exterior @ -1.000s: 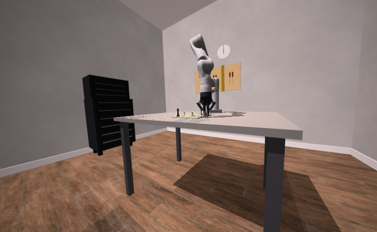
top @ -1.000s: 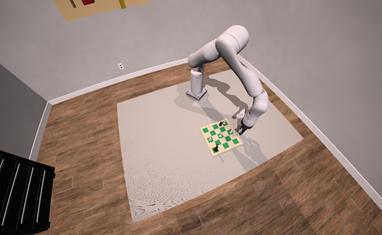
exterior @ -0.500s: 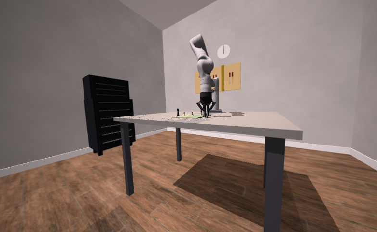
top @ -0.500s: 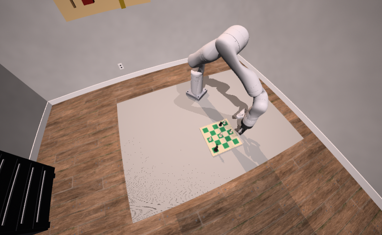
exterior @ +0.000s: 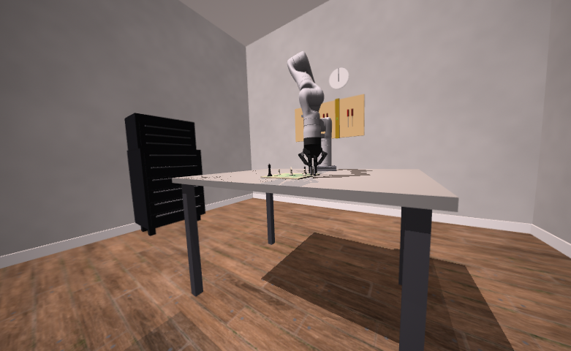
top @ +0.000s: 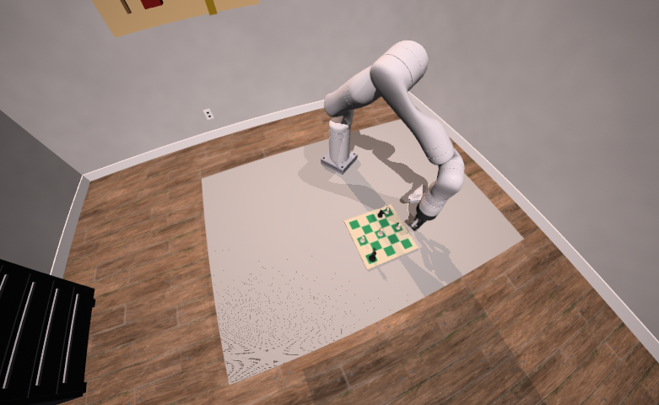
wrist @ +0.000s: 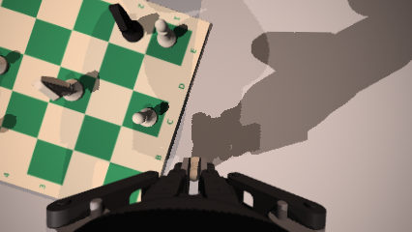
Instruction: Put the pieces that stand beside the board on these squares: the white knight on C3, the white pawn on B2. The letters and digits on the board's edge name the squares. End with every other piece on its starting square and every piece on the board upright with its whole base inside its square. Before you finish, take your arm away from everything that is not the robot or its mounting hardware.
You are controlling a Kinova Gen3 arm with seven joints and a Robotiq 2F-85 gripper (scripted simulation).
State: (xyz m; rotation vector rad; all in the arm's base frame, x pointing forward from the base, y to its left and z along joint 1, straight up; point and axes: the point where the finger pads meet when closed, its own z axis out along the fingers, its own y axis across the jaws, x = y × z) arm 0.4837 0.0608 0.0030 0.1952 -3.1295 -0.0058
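Now: hand 6 cm past the tall cream piece, 13 cm to the left of it and 1 cm above it. From my hand the other things lie so: cream chessboard: 6 cm behind, 13 cm to the right, 3 cm below.
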